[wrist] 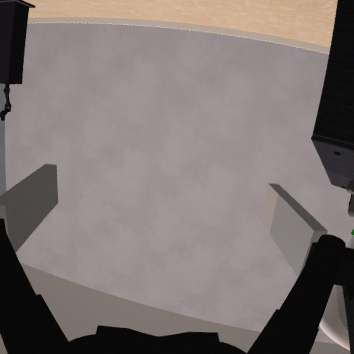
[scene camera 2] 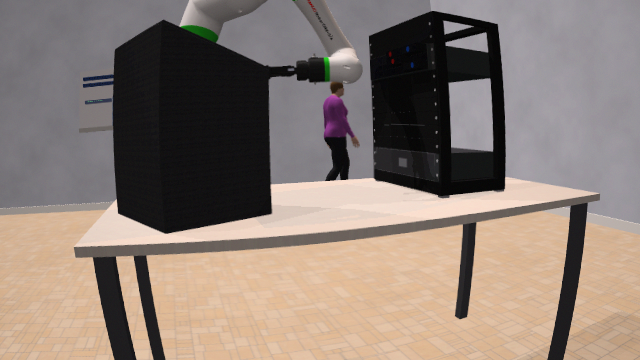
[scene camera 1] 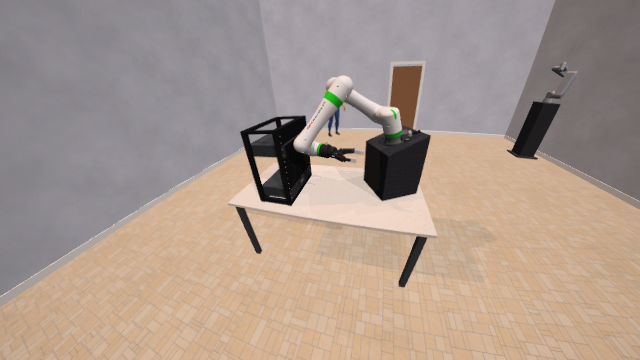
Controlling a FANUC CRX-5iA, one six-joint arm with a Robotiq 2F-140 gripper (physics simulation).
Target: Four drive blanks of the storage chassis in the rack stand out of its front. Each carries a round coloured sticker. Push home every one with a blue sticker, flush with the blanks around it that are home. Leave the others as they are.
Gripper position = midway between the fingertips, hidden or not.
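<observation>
There's a black rack here, which I can see at (scene camera 2: 411, 67) and again at (scene camera 1: 294, 171), but in the wrist view the rack is out of frame. My gripper (wrist: 161, 193) I can see too.
</observation>
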